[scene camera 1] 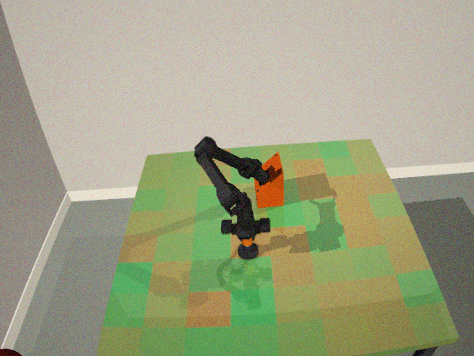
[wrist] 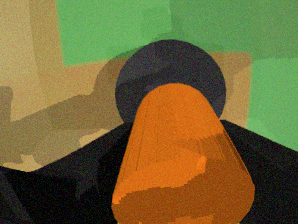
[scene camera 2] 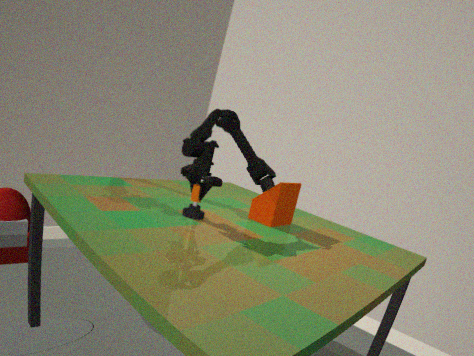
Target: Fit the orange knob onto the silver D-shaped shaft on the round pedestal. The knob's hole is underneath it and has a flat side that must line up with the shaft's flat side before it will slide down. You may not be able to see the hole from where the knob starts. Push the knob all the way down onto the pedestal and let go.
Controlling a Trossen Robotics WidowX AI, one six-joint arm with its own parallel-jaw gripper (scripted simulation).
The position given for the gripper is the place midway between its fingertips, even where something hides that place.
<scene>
The gripper (scene camera 2: 196, 198) carries an orange knob (wrist: 178, 156).
The gripper is seen too in the wrist view (wrist: 175, 130).
</scene>
